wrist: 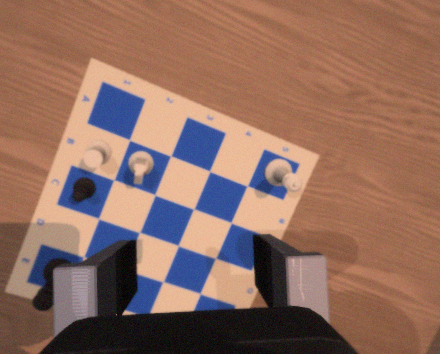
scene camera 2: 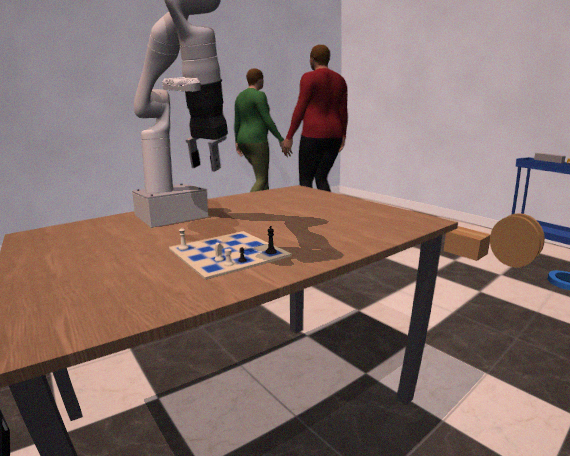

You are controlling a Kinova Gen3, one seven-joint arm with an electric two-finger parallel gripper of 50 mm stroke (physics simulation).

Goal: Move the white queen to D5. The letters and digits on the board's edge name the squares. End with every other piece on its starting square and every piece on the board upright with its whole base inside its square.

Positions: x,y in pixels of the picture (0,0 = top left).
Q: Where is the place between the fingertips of my gripper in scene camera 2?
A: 206,167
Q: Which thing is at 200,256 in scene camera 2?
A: A chessboard.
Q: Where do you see a black king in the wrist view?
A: At 43,301
